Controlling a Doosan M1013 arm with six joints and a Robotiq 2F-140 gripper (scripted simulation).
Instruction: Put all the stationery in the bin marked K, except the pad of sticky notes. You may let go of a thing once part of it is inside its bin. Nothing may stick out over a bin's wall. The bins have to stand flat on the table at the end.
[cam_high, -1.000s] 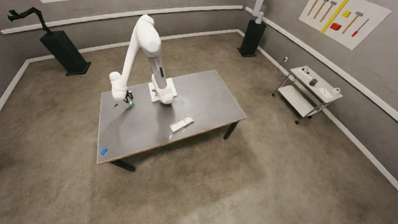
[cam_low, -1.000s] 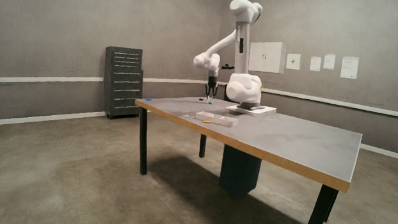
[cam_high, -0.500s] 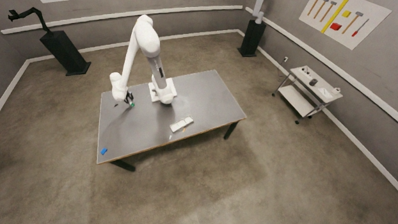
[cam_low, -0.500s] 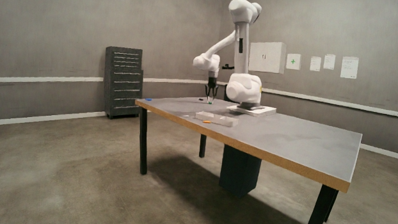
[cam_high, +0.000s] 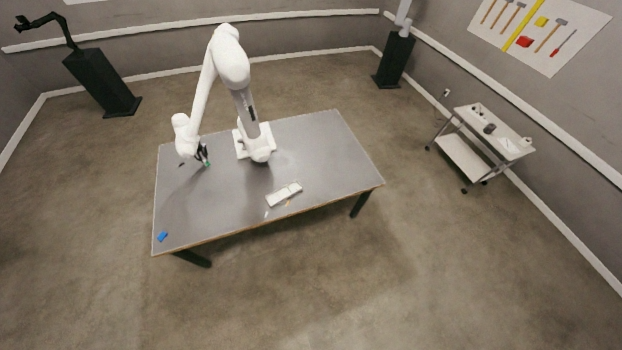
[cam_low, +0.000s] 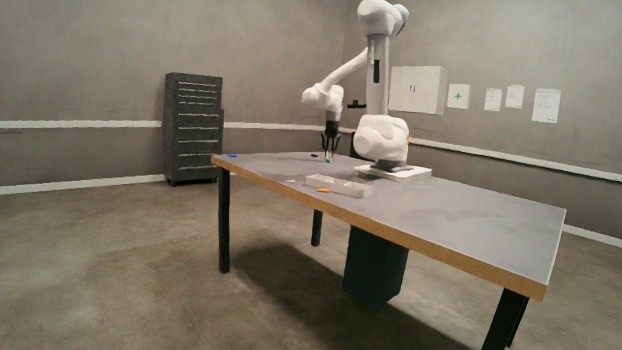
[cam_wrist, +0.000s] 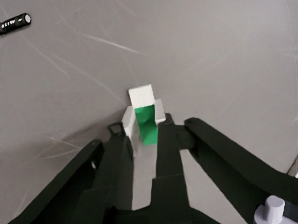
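Now: the bin 35 cm ahead of my hand, 57 cm to the left of it and 2 cm below it. Also, from my hand: blue block (54 cm ahead, 21 cm to the right, 3 cm below); green block (3 cm below); black item (1 cm behind, 19 cm to the right, 3 cm below).
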